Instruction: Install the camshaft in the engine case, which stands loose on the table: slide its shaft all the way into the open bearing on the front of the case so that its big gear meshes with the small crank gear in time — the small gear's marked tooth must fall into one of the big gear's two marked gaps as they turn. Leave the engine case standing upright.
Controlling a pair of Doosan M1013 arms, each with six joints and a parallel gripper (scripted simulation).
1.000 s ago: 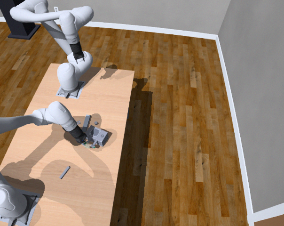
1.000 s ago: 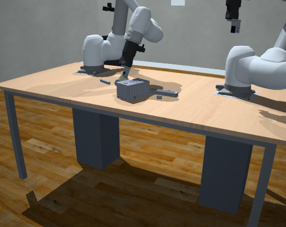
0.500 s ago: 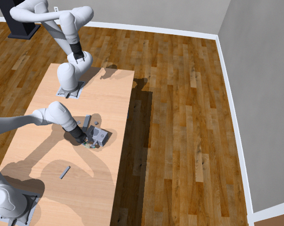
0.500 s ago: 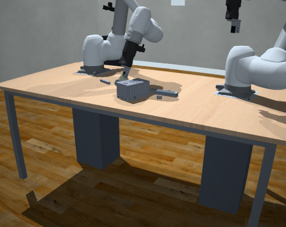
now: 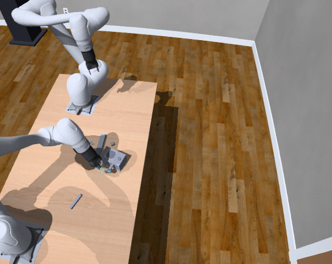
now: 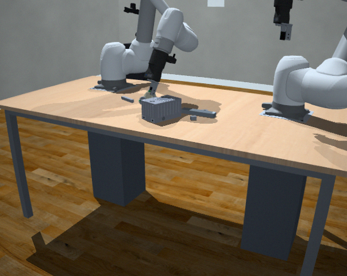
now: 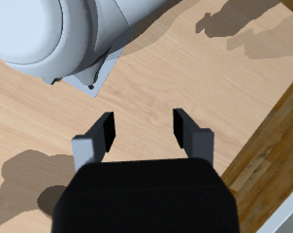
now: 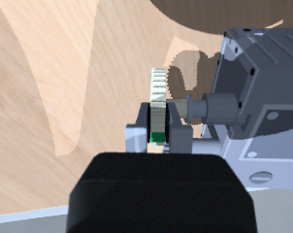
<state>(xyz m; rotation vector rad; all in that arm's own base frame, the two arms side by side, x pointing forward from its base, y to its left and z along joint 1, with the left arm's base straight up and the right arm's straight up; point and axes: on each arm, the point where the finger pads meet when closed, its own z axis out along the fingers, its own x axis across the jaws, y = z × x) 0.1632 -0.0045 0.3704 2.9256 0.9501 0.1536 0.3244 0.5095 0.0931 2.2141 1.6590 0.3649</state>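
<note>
My right gripper is now 70 mm short of the small crank gear, 10 mm to the left of it and 30 mm above it. Round my right hand: small block: 20 mm ahead, 230 mm to the left, 90 mm below; then long grey bar: 60 mm behind, 210 mm to the left, 80 mm below; then small holed plate: 130 mm behind, 210 mm to the left, 90 mm below.
</note>
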